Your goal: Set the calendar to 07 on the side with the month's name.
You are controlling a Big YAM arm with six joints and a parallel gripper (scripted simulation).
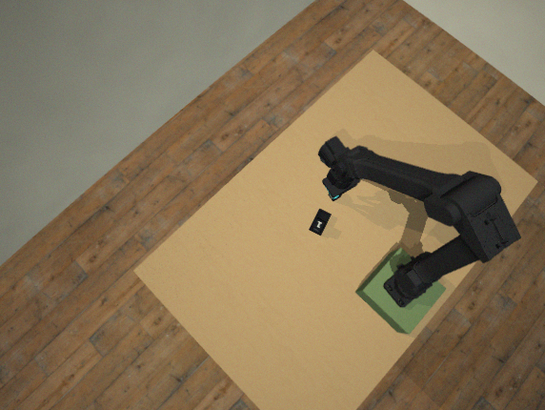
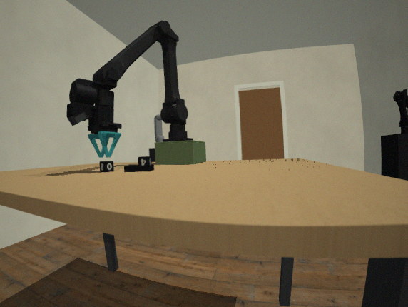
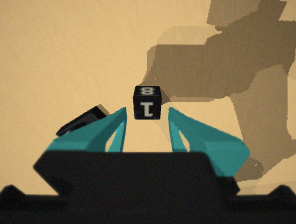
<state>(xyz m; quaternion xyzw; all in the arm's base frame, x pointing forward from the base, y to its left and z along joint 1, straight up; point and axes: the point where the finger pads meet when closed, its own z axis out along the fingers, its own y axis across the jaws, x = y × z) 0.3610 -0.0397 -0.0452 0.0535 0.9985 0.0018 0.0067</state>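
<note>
Right now my hand is 40 mm above the digit cube. Also, from my hand: black calendar tray 100 mm to the left, 50 mm behind, 40 mm below.
</note>
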